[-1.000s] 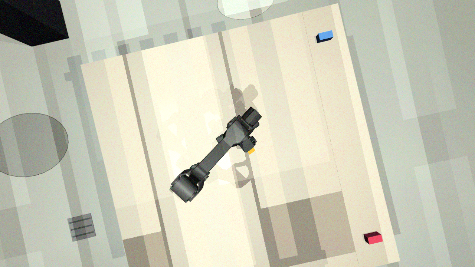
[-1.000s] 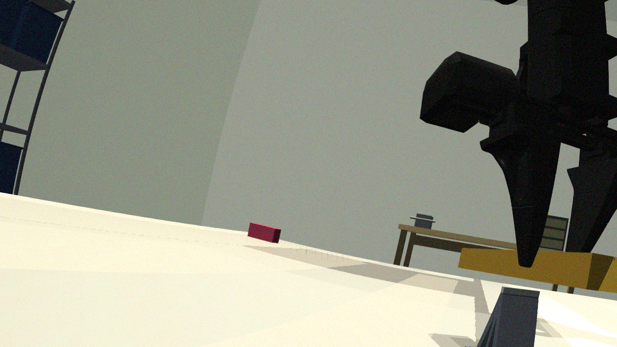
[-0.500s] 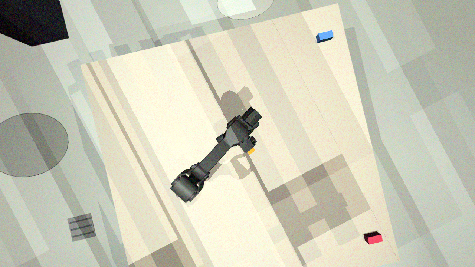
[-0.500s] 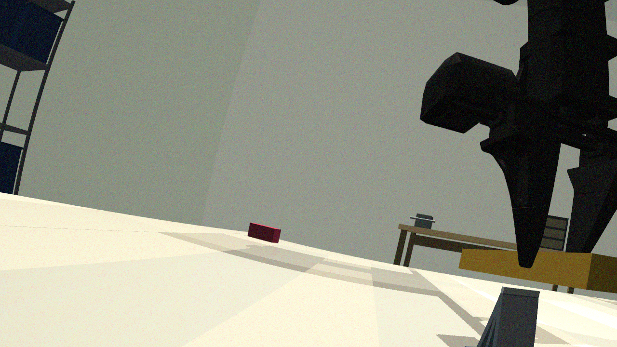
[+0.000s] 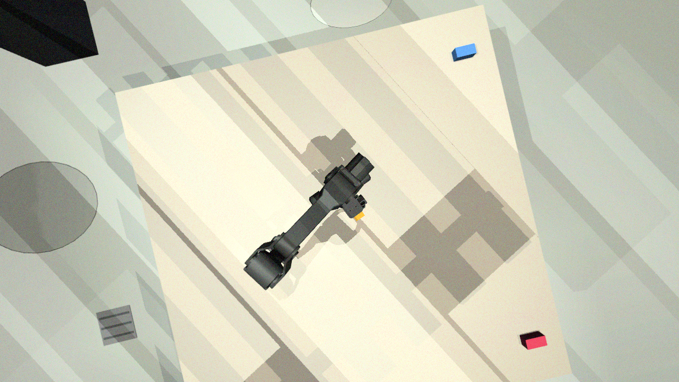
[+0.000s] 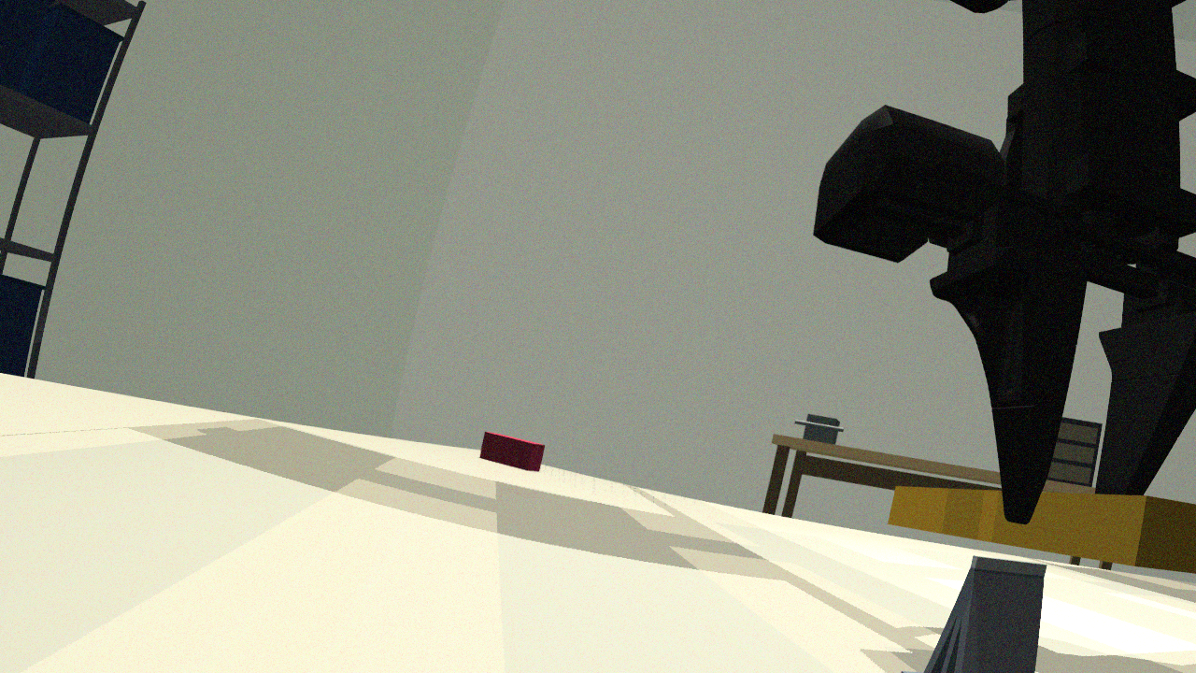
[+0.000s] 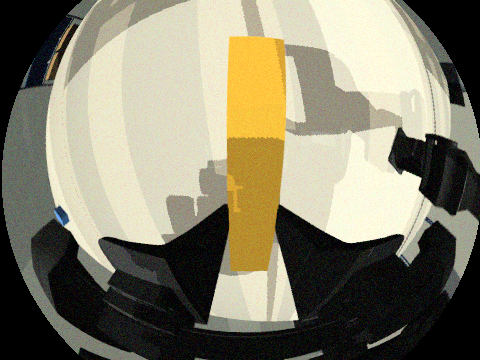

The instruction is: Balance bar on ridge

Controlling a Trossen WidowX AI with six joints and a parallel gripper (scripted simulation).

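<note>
My gripper tip is 3 cm to the left of the yellow bar and 1 cm short of it. Also, from my gripper tip: blue block: 52 cm ahead, 35 cm to the left, 5 cm below; red block: 65 cm to the right, 52 cm ahead, 5 cm below; grey ridge: 3 cm to the right, 2 cm below, 1 cm ahead.
</note>
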